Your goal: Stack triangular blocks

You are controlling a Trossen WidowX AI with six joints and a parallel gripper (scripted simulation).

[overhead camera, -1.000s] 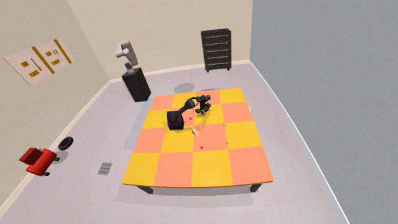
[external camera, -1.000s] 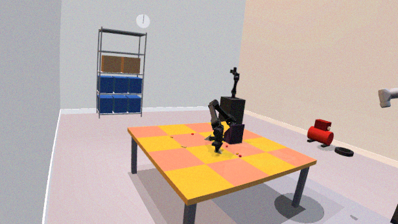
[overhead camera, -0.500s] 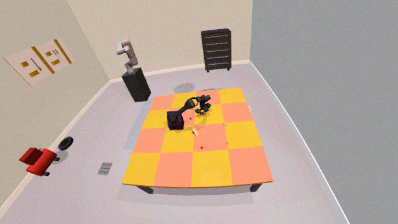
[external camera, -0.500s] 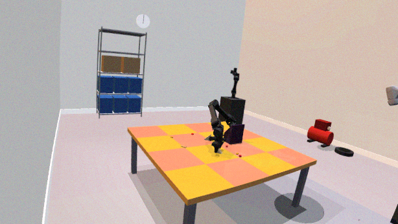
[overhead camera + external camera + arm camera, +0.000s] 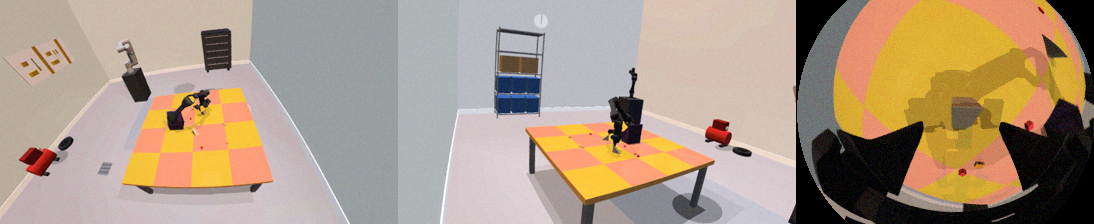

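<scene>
Right now the triangular block is 50 mm below my gripper tip and 10 mm to the right of it.
</scene>
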